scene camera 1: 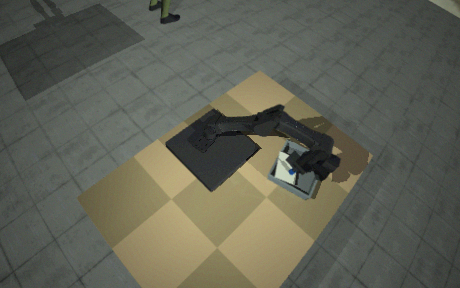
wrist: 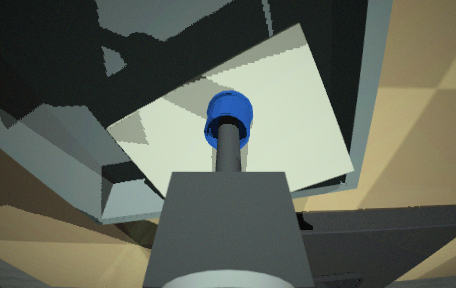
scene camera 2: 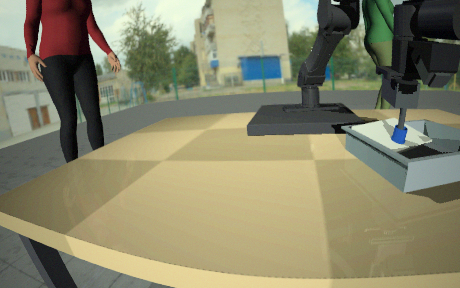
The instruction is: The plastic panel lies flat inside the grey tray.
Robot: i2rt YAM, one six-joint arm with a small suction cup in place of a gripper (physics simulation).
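Pixels of known places: hand, tool point: (scene camera 1: 290, 172) (wrist: 228, 105) (scene camera 2: 397, 144); arm's base, link origin: (scene camera 1: 210, 136) (scene camera 2: 311, 108).
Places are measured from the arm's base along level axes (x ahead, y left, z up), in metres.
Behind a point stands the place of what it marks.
Note:
The pale plastic panel (scene camera 1: 282, 167) @[z 0.015, x 0.386, y 0.063 m] (wrist: 284, 114) @[z 0.006, x 0.429, y 0.042 m] (scene camera 2: 366, 130) @[z 0.015, x 0.397, y 0.021 m] is inside the outline of the grey tray (scene camera 1: 286, 187) @[z -0.017, x 0.454, y 0.001 m] (wrist: 127, 200) @[z -0.002, x 0.342, y 0.194 m] (scene camera 2: 358, 147) @[z -0.013, x 0.414, y -0.003 m], turned at an angle to its walls. In scene camera 2 its edge shows at about rim height. My blue suction cup (scene camera 1: 292, 171) (wrist: 228, 120) @[z -0.008, x 0.432, y 0.077 m] presses on the panel's middle and holds it. Dark shadow under the panel hides most of the tray floor in the wrist view. I cannot tell whether the panel touches the floor.
The arm (scene camera 1: 286, 126) @[z 0.338, x 0.319, y 0.020 m] reaches from its black base plate (scene camera 1: 214, 163) @[z -0.004, x 0.109, y -0.110 m] (scene camera 2: 303, 120) @[z -0.005, x 0.170, y -0.065 m] on the tan checkered mat (scene camera 1: 229, 228) @[z -0.035, x 0.340, y -0.313 m]. A person (scene camera 2: 92, 86) stands at the mat's far left, and another person's feet (scene camera 1: 169, 18) show on the tiled floor.

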